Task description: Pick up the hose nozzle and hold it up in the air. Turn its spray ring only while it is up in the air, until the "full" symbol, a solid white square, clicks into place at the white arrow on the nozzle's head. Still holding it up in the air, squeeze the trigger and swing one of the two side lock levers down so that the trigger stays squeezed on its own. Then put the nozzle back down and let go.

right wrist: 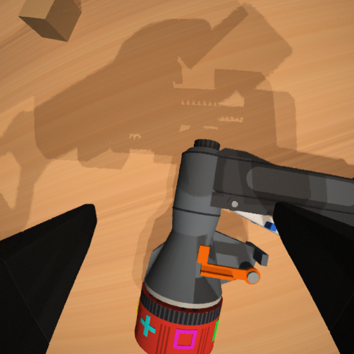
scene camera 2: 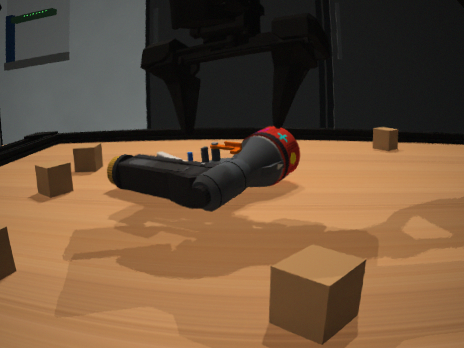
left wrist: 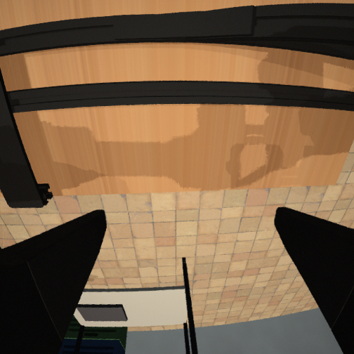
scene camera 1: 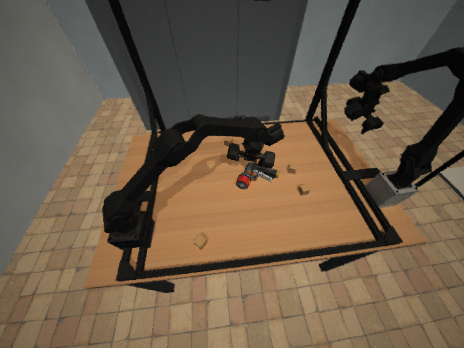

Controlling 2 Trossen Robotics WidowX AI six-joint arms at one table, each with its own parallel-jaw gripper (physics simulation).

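Frame: origin at the left arm's base, x right, y back, z down, level; centimetres.
Seen in the pictures: left gripper, fingertip midpoint: (scene camera 1: 356,127); right gripper, fingertip midpoint: (scene camera 2: 230,131) (scene camera 1: 248,162); left arm's base, origin of the base link: (scene camera 1: 398,181); right arm's base, origin of the base link: (scene camera 1: 126,225).
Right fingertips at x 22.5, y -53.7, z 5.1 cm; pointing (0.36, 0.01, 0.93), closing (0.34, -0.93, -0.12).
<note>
Offsets run from my right fingertips to a thing's top centre. "spot": to the spot under its first point.
The hose nozzle @(spot: dx -2.4, dy +1.2, dz +3.6 cm) (scene camera 1: 251,171) (scene camera 2: 232,175) (right wrist: 195,215) lies on its side on the table, grey with a black handle. Its red spray ring @(dx -7.5, dy -3.6, dz +0.6 cm) (scene camera 1: 243,182) (scene camera 2: 290,145) (right wrist: 165,332) shows a cyan plus and a magenta square outline; the white square and arrow cannot be made out. An orange lock lever @(dx -4.7, dy +0.8, dz +2.1 cm) (scene camera 2: 227,146) (right wrist: 225,271) and part of the white trigger (right wrist: 257,217) show. My right gripper (scene camera 1: 251,162) (scene camera 2: 233,128) (right wrist: 186,211) is open and empty, pointing down above the nozzle, its fingers on either side in the right wrist view. My left gripper (scene camera 1: 363,120) (left wrist: 191,217) is open and empty, raised beyond the table's right side.
Several wooden blocks stand around the nozzle, including one @(dx -29.8, dy -23.5, dz +3.4 cm) (scene camera 1: 200,240) near the front, two @(dx -14.7, dy +21.7, dz +3.4 cm) (scene camera 1: 303,189) @(dx -2.8, dy +21.1, dz +3.4 cm) (scene camera 1: 291,169) to its right and one @(dx +20.5, dy -6.2, dz +3.4 cm) (scene camera 1: 228,142) behind. A large-looking block @(spot: dx +22.5, dy -6.0, dz +4.1 cm) (scene camera 2: 317,295) stands near scene camera 2. A black frame (scene camera 1: 260,260) (left wrist: 175,95) borders the table.
</note>
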